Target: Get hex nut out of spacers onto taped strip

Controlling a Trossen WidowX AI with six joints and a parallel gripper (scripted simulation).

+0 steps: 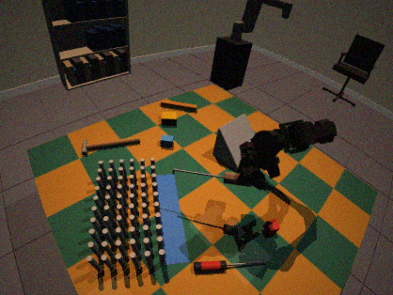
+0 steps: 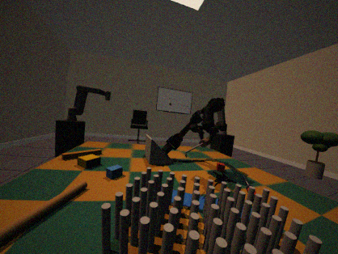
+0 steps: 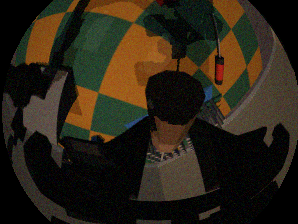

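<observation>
Now: the blue taped strip 180 mm ahead of my gripper tip, 110 mm to the right of it and 180 mm below it. From my gripper tip the other things lie so: red cube 70 mm behind, 180 mm to the left, 160 mm below; then thin hook tool 60 mm ahead, 80 mm to the right, 10 mm below; then blue cube 40 mm behind, 420 mm to the right, 160 mm below.
</observation>
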